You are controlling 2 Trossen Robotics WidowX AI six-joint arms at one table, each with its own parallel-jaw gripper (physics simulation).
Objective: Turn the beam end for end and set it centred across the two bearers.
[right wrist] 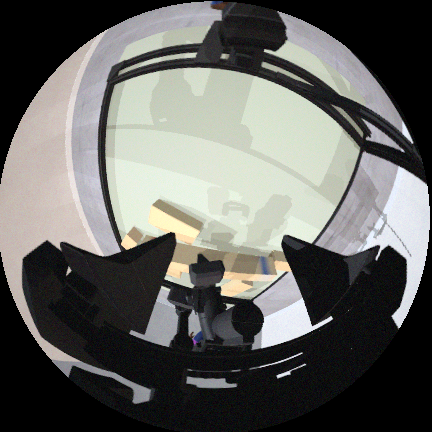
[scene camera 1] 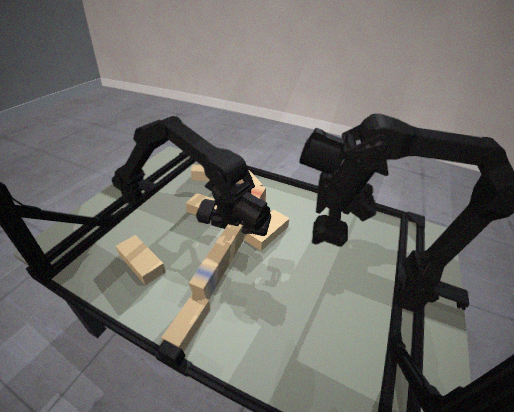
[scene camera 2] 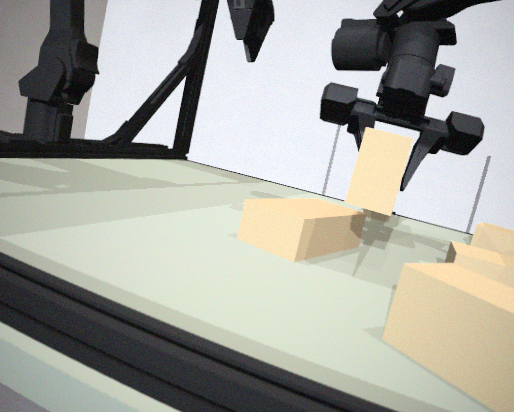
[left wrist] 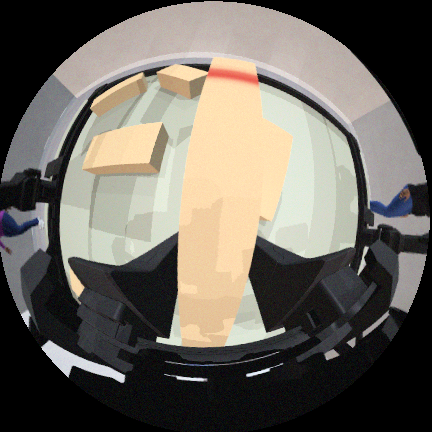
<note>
The left gripper grips a wooden beam. The right gripper is open, with nothing in its grasp.
The left gripper is seen too in the right wrist view, in scene camera 1 and in the left wrist view. The right gripper is seen too in the right wrist view.
</note>
